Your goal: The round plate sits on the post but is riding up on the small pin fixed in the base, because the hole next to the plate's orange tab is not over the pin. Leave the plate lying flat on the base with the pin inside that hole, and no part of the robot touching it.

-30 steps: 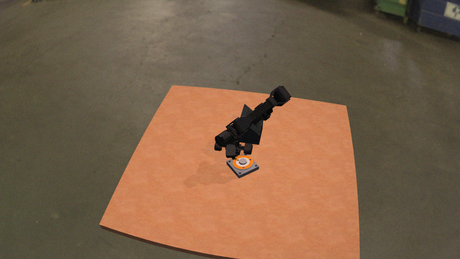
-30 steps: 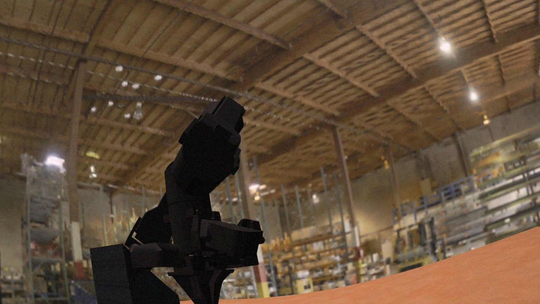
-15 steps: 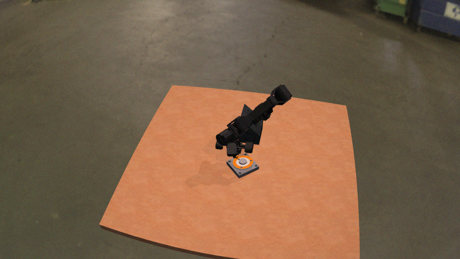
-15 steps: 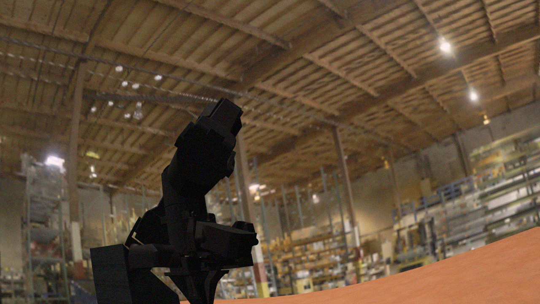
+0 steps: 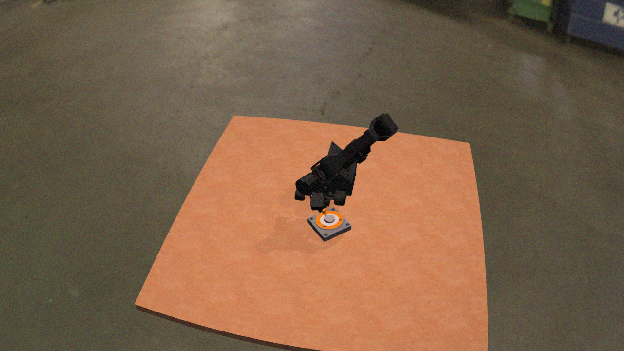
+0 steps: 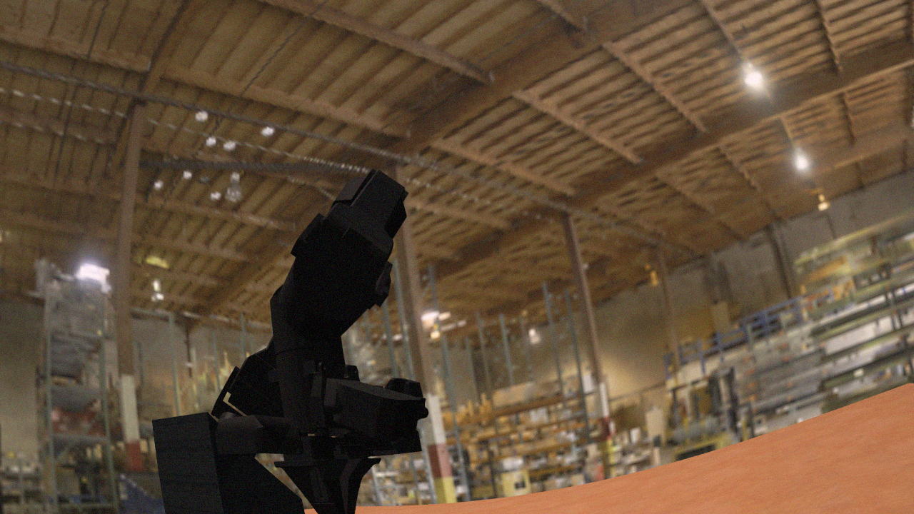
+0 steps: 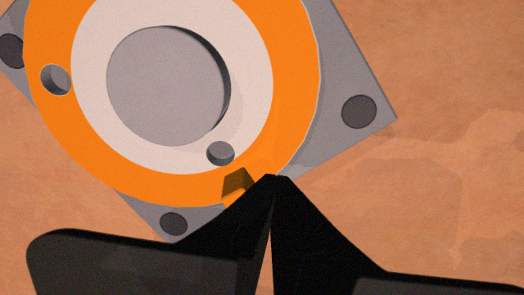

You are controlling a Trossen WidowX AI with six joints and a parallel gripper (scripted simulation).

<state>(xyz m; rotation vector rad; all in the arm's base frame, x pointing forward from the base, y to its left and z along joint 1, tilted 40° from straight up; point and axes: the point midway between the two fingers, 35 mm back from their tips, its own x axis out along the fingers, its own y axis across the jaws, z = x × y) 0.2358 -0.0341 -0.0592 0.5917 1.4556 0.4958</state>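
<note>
Now: gripper tip 10 mm short of the round plate and 30 mm to the right of it. From my gripper tip the other things lie so: square grey base (30 mm ahead, 40 mm to the left, 20 mm below).
</note>
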